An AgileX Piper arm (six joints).
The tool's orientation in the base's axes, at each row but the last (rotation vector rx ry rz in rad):
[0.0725 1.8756 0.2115]
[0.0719 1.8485 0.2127]
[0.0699 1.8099 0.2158]
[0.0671 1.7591 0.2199]
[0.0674 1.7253 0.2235]
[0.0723 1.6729 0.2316]
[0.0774 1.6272 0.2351]
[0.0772 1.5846 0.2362]
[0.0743 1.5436 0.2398]
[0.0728 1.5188 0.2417]
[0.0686 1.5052 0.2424]
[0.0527 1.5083 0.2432]
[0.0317 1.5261 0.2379]
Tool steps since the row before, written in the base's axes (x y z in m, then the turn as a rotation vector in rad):
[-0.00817 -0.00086 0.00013 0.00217 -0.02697 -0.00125]
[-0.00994 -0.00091 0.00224 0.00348 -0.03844 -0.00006]
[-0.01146 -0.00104 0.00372 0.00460 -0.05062 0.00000]
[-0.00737 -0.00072 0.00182 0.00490 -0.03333 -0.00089]
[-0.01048 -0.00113 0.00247 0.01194 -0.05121 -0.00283]
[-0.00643 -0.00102 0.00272 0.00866 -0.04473 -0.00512]
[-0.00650 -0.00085 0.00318 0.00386 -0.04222 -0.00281]
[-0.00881 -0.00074 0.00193 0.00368 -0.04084 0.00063]
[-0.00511 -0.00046 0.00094 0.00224 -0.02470 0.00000]
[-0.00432 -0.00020 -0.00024 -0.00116 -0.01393 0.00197]
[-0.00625 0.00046 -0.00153 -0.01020 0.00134 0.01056]
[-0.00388 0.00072 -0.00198 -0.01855 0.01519 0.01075]
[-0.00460 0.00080 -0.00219 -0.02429 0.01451 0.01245]
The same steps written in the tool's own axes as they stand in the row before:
[0.00228 -0.00036 -0.00788 -0.00372 -0.02682 -0.00052]
[0.00057 0.00011 -0.01021 -0.00704 -0.03794 -0.00084]
[-0.00087 0.00043 -0.01205 -0.00935 -0.04995 -0.00111]
[-0.00040 0.00019 -0.00761 -0.00567 -0.03320 0.00126]
[-0.00083 0.00021 -0.01079 -0.00803 -0.05164 0.00649]
[-0.00209 0.00010 -0.00674 -0.00422 -0.04546 0.00418]
[-0.00280 0.00040 -0.00671 -0.00565 -0.04211 -0.00045]
[-0.00177 0.00053 -0.00886 -0.00875 -0.04006 -0.00052]
[-0.00106 0.00028 -0.00510 -0.00492 -0.02431 -0.00031]
[0.00005 0.00024 -0.00432 -0.00478 -0.01305 -0.00248]
[0.00130 0.00088 -0.00626 -0.01054 0.00455 -0.00925]
[0.00191 0.00083 -0.00389 -0.00843 0.01914 -0.01591]
[0.00217 0.00103 -0.00456 -0.01038 0.01953 -0.02160]

